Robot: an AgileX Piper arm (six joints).
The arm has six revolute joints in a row. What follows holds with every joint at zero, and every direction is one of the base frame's.
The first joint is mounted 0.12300 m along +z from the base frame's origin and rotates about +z.
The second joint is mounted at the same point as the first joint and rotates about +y.
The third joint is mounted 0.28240 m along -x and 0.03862 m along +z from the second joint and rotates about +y.
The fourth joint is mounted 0.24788 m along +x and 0.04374 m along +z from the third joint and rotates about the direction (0.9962, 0, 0.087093).
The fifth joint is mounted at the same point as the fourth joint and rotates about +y.
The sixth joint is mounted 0.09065 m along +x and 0.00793 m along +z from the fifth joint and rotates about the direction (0.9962, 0, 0.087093).
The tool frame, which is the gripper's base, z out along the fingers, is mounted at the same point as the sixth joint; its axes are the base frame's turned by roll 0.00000, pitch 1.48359 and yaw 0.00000 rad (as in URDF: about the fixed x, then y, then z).
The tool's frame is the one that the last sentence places.
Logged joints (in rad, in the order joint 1, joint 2, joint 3, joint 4, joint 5, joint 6), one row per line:
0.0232 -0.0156 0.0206 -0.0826 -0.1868 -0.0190
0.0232 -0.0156 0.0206 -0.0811 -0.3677 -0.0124
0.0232 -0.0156 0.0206 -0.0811 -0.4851 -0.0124
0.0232 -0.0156 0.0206 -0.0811 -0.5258 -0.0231
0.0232 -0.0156 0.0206 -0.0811 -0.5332 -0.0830
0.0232 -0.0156 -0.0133 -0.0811 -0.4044 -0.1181
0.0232 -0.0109 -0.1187 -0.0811 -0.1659 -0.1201
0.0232 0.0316 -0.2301 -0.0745 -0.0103 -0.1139
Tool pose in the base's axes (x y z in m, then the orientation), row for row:
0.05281 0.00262 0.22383 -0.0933 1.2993 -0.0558
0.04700 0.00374 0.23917 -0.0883 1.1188 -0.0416
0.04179 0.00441 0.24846 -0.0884 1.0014 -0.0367
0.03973 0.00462 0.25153 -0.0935 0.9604 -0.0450
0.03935 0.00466 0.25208 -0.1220 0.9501 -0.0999
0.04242 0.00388 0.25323 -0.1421 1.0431 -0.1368
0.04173 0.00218 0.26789 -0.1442 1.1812 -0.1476
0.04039 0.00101 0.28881 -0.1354 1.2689 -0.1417
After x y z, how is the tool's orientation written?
As a rotation vector, in radians.
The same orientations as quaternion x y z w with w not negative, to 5 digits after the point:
-0.04342 0.60460 -0.02597 0.79492
-0.04187 0.53046 -0.01972 0.84644
-0.04236 0.47985 -0.01759 0.87615
-0.04495 0.46175 -0.02164 0.88561
-0.05867 0.45690 -0.04804 0.88628
-0.06776 0.49740 -0.06523 0.86241
-0.06786 0.55585 -0.06946 0.82559
-0.06314 0.59176 -0.06608 0.80092

